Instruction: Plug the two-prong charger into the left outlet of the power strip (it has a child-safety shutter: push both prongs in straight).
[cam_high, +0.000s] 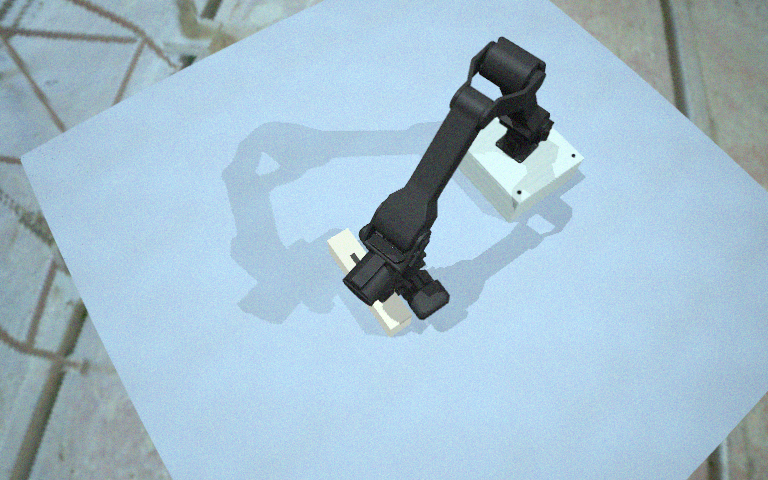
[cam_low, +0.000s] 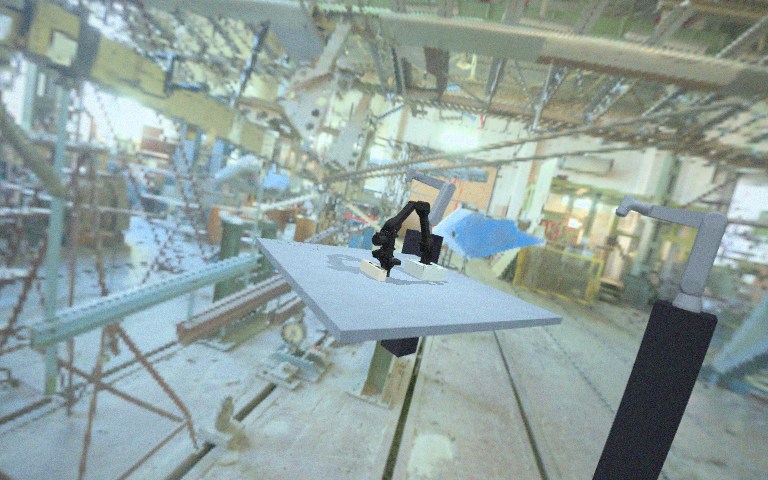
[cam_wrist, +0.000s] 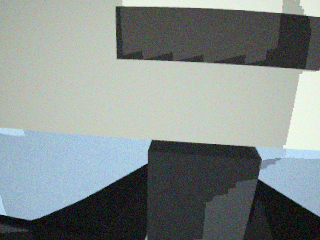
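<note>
My gripper tip is now 20 mm short of the dark grey charger and 10 mm below it.
</note>
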